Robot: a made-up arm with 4 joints.
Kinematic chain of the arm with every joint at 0, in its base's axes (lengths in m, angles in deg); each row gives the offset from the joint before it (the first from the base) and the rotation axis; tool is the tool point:
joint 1: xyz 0 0 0.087 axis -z
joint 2: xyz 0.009 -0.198 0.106 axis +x
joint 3: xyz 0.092 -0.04 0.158 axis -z
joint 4: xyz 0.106 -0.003 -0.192 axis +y
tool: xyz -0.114 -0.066 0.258
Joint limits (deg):
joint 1: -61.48..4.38
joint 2: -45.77..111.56
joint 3: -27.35..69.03
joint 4: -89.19..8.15
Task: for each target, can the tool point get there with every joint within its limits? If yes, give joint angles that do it. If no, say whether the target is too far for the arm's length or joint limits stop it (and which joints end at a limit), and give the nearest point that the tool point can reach.
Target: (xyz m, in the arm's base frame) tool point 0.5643 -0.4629 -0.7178
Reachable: no: too far | nearest point 0.3046 -0.2498 -0.0003 | short by 0.792 m
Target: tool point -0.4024 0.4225 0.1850
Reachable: no: joint limits stop it (at a limit: joint 1, joint 2, joint 4) | nearest point -0.0603 -0.0244 0.1579 | short by 0.563 m
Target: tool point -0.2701 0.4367 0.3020
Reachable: no: joint limits stop it (at a limit: joint 1, joint 2, joint 4) | nearest point -0.0665 -0.0315 0.1770 | short by 0.526 m
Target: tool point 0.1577 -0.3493 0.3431
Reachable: yes | joints -14.43 20.84 -7.77 -8.54
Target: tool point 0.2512 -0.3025 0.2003
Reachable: yes | joints -39.20 59.75 10.54 -19.16
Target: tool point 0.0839 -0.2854 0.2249
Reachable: yes | joints -24.50 89.22 51.88 -38.50
